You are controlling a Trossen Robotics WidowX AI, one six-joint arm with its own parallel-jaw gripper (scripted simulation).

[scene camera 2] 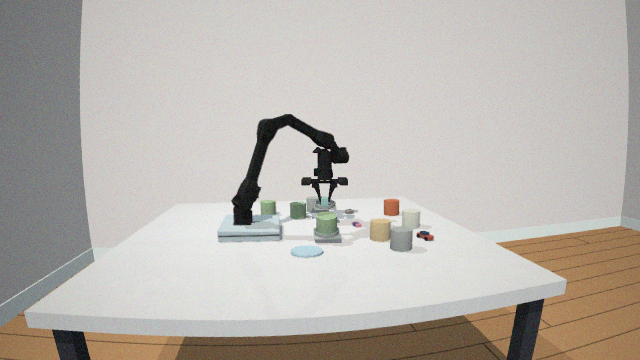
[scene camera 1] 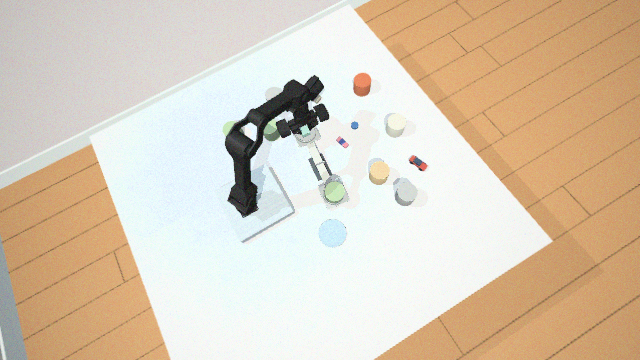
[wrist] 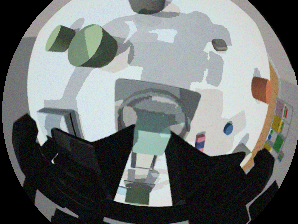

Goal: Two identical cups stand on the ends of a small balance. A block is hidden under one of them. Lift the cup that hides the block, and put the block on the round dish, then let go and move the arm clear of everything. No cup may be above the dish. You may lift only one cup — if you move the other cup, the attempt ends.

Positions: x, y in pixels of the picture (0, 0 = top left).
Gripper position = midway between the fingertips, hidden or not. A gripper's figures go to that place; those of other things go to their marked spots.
Scene:
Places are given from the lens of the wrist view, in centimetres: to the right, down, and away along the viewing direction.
my gripper (wrist: 150, 131): 0, 2, 10
mint-green block (wrist: 151, 136): 0, 2, 8
balance (wrist: 132, 96): -2, -1, 9

